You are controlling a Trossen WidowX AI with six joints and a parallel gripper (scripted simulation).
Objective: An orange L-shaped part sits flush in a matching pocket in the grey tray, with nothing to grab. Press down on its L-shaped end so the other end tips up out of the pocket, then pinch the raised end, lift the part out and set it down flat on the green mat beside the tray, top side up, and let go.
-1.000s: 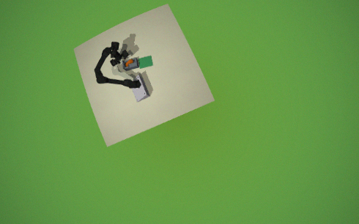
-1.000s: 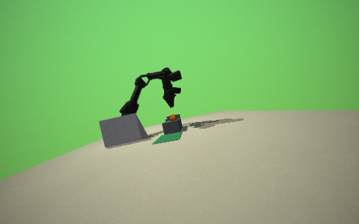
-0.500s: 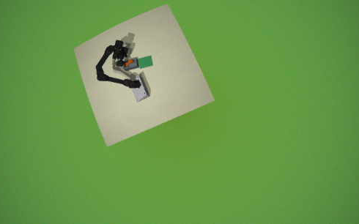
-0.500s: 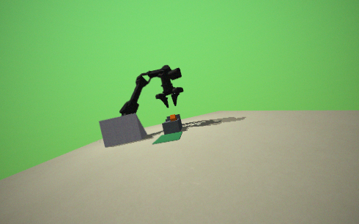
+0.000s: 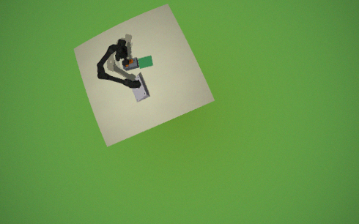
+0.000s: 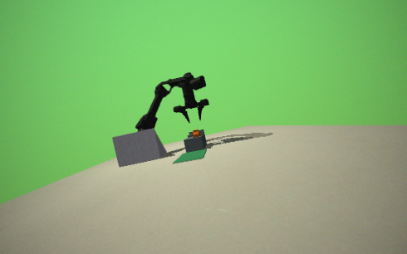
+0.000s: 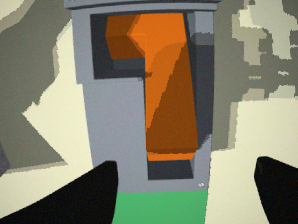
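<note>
The orange L-shaped part lies 1 cm behind my gripper tip, 4 cm to the left of it and 10 cm below it. Also, from my gripper tip: green mat: 7 cm behind, 13 cm to the right, 16 cm below.
</note>
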